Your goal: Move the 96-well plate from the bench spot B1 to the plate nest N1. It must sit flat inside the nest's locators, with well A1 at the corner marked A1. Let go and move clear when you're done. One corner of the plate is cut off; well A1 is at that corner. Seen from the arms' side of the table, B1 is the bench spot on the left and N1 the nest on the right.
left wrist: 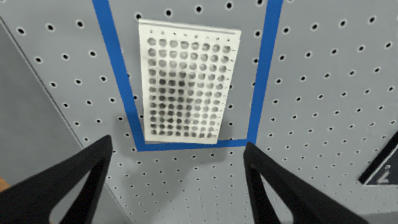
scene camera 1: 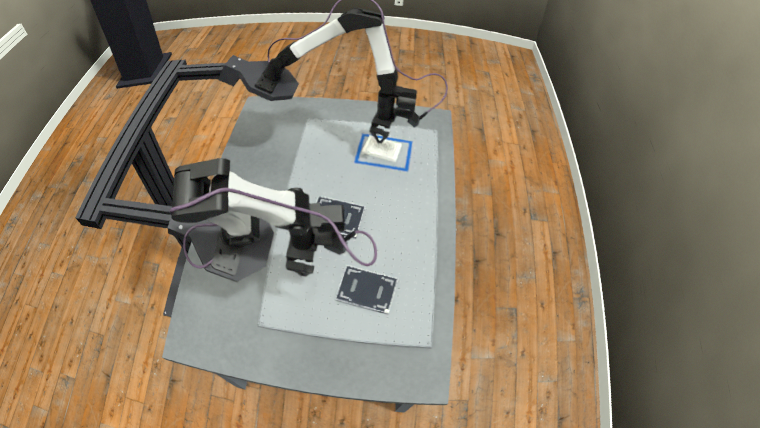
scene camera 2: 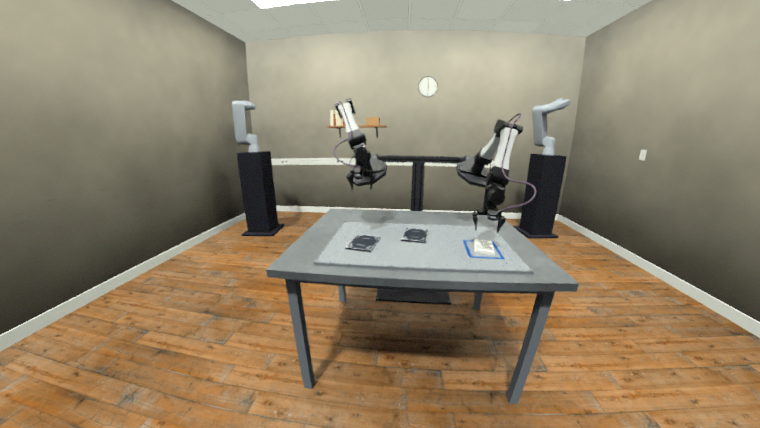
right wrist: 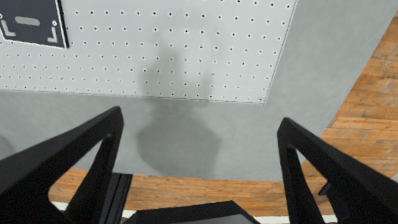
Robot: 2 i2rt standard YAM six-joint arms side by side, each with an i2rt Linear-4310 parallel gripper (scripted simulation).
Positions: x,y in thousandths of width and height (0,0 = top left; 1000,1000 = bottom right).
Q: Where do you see a white 96-well plate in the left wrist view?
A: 466,364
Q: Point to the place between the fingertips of the left gripper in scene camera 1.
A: At 505,314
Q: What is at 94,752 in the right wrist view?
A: The right gripper.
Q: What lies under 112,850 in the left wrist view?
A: The left gripper.
